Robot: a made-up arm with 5 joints.
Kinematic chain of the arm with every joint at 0, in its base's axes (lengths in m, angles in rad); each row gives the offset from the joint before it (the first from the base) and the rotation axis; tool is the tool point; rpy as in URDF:
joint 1: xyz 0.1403 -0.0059 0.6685 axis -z
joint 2: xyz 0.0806 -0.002 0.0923 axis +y
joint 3: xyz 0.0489 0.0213 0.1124 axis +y
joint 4: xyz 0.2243 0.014 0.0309 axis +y
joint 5: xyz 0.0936 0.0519 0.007 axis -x
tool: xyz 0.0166 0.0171 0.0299 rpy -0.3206 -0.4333 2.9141
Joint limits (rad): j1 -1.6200..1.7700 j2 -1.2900..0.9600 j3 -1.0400..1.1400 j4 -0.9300..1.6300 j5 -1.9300..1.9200
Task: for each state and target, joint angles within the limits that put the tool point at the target. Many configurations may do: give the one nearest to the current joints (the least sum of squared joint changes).
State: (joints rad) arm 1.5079 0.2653 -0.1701 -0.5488 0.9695
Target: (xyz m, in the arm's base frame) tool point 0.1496 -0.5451 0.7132
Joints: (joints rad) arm 1.7700 0.9242 -0.4608 -0.2270 0.5754
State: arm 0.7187 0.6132 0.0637 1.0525 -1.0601
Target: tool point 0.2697 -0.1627 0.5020
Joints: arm 1.2013 0.8539 0.5111 1.2802 -1.1807
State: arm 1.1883 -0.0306 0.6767 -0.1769 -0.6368
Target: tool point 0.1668 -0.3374 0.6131
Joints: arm 1.7152 -0.1700 1.1400 0.3855 -0.8534
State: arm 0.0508 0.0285 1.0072 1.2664 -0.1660
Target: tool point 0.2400 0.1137 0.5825
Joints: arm -0.1904 0.2784 1.1400 1.5621 -0.1210
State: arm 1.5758 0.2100 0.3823 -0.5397 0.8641
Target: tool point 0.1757 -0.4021 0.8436
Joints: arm 1.7700 -0.3879 0.9880 -0.9300 0.4248
